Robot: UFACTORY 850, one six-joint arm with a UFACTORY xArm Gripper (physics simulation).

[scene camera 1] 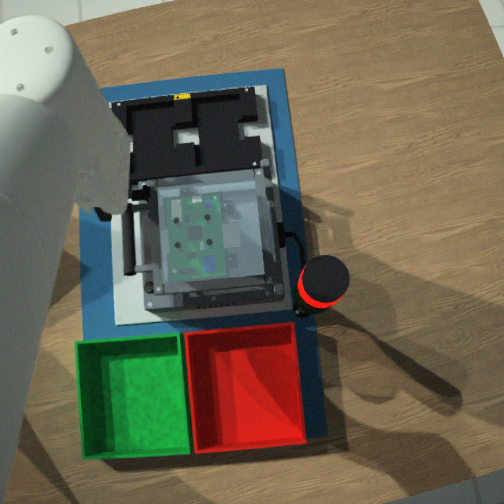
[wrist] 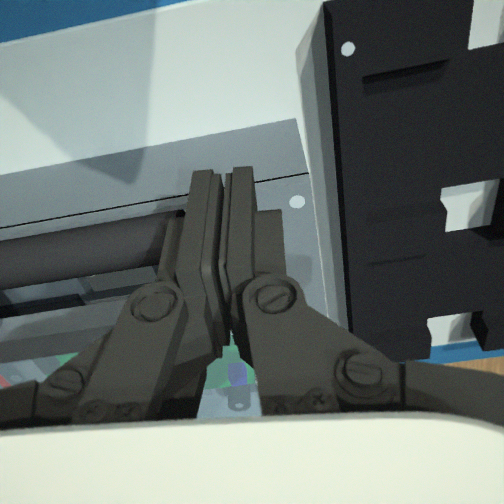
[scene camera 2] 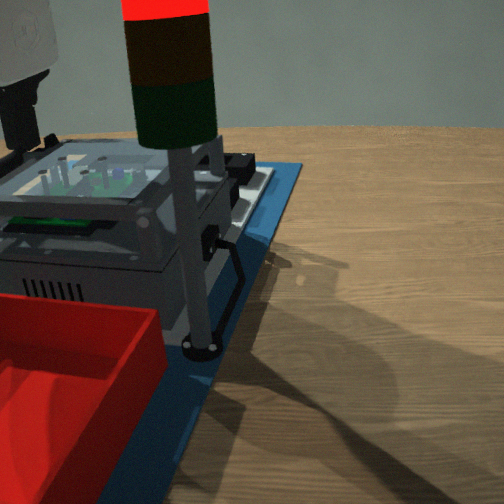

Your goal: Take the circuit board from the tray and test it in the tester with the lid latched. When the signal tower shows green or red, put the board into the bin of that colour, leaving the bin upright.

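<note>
The green circuit board (scene camera 1: pixel 195 237) lies inside the grey tester (scene camera 1: pixel 210 245) under its see-through lid, which is down flat. It also shows in the scene camera 2 view (scene camera 2: pixel 80 182). The signal tower (scene camera 1: pixel 322 285) shows red, with the red band lit at its top (scene camera 2: pixel 165 7). My gripper (wrist: pixel 222 185) is shut with nothing between its fingers, at the tester's left side just by the dark handle bar (wrist: pixel 85 250). In the overhead view the arm hides most of it (scene camera 1: pixel 103 214). The black tray (scene camera 1: pixel 190 135) is empty. The red bin (scene camera 1: pixel 245 387) and the green bin (scene camera 1: pixel 132 395) stand upright and empty.
Everything sits on a blue mat (scene camera 1: pixel 295 200) on the wooden table. The tower's black cable (scene camera 2: pixel 232 280) runs to the tester's right side. My white arm (scene camera 1: pixel 45 150) covers the left of the overhead view.
</note>
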